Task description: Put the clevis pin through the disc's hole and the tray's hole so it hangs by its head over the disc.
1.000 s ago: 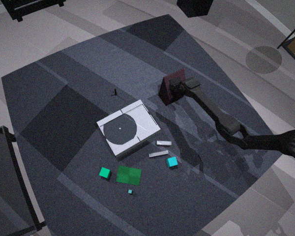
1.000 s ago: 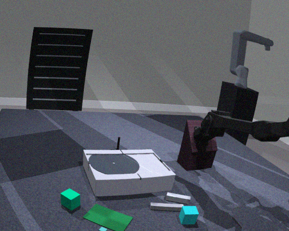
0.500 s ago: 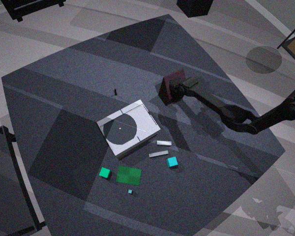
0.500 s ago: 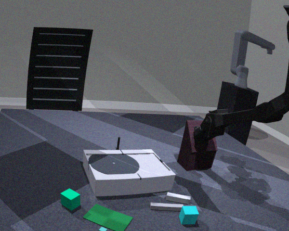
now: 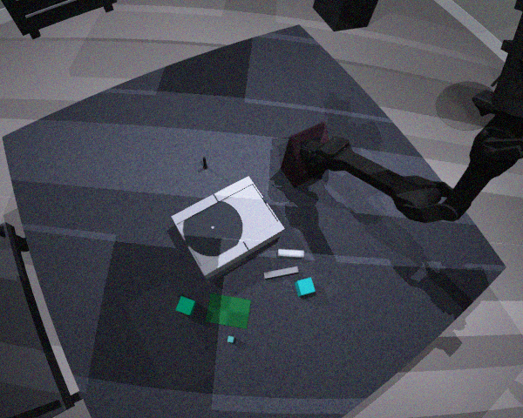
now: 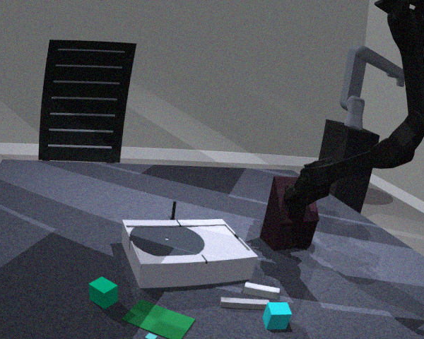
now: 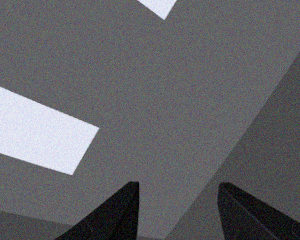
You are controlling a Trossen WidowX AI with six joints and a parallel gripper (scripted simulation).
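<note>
Now: gripper tip 790 mm above the clevis pin, 330 mm to the left of it and 260 mm short of it. Also, from my gripper tip: cyan cube: 800 mm below, 150 mm ahead, 130 mm to the left; rimmed steel tray: 780 mm below, 270 mm ahead, 110 mm to the right; dark aluminium disc: 760 mm below, 310 mm ahead, 110 mm to the right.
</note>
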